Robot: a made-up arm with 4 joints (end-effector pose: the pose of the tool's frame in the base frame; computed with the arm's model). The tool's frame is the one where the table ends.
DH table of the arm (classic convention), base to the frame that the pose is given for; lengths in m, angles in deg. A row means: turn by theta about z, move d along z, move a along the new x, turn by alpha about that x. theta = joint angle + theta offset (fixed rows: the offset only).
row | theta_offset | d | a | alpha
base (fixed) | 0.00 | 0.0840 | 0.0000 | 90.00
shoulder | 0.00 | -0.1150 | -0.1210 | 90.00
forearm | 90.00 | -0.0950 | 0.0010 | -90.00
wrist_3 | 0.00 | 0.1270 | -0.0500 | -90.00
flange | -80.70 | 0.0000 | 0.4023 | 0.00
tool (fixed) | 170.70 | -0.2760 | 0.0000 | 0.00
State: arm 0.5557 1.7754 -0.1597 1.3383
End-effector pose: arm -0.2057 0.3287 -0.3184 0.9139 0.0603 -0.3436 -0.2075
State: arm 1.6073 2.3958 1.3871 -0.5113
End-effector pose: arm 0.1365 0.6326 0.1775 0.4347 0.2889 0.2942 -0.8007
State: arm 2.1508 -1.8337 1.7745 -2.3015
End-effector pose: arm 0.0864 0.2924 0.3722 0.3076 -0.3045 0.8645 -0.2555
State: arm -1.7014 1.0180 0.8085 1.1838
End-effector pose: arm 0.2296 0.0699 0.6657 0.3406 -0.0602 0.9200 0.1841
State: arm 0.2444 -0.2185 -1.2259 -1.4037
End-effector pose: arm -0.5445 0.4540 0.3677 0.7243 0.4489 0.3313 -0.4051
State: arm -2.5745 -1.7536 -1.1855 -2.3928
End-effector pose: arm 0.6248 0.1611 0.0881 0.2498 0.3254 -0.8929 -0.1854
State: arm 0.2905 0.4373 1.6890 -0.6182
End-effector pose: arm -0.6341 0.0483 -0.2078 0.5579 -0.6883 -0.1499 -0.4387
